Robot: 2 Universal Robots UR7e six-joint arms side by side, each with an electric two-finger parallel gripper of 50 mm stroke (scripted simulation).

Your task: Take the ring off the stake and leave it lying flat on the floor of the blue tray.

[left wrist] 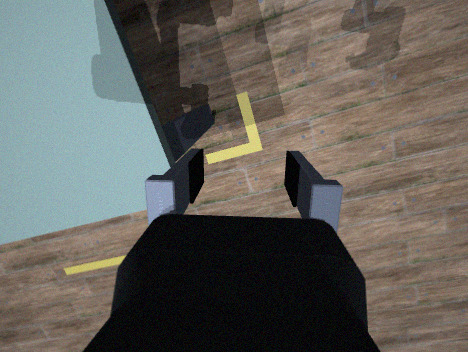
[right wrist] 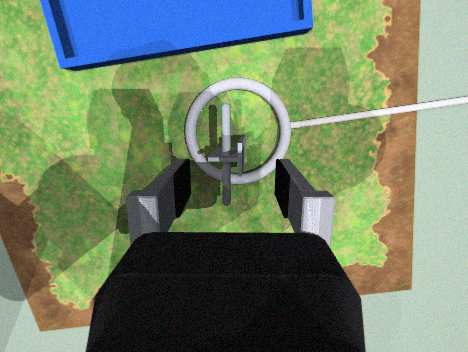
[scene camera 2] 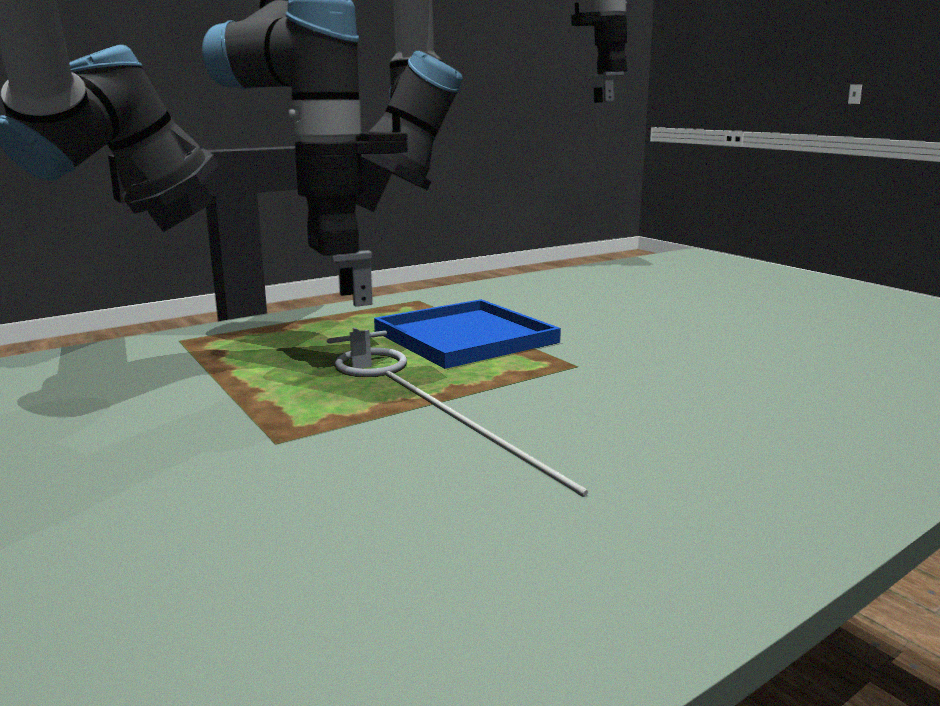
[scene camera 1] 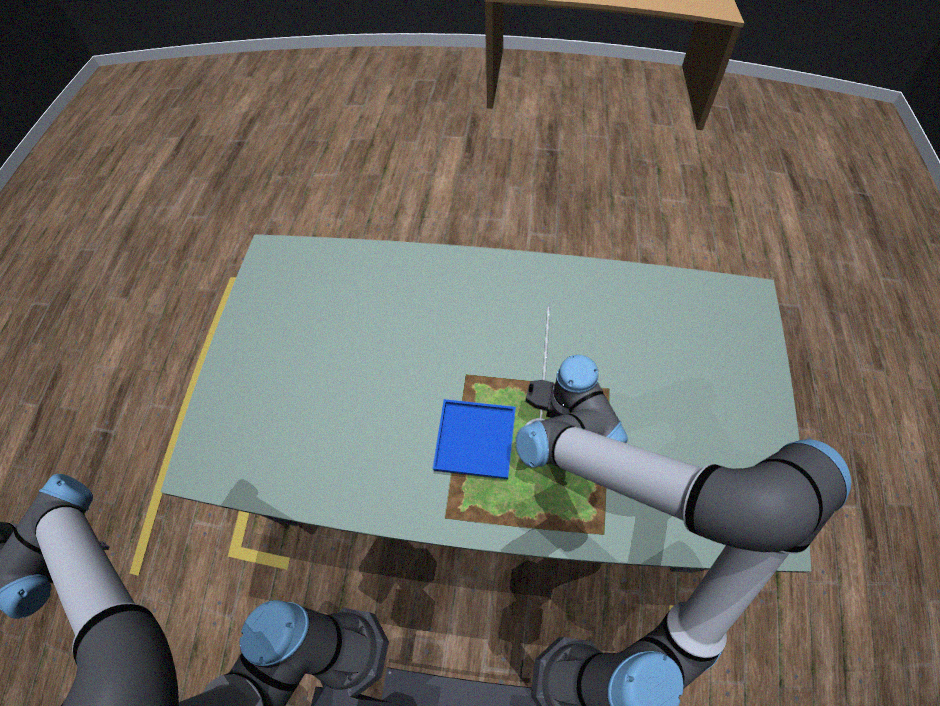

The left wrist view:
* left gripper: 244,167
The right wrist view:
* right gripper: 232,176
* blue tray: 81,42
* grey ring: 268,94
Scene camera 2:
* left gripper: 603,101
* right gripper: 355,299
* blue tray: 452,335
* grey ring: 343,357
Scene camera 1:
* blue tray: 472,436
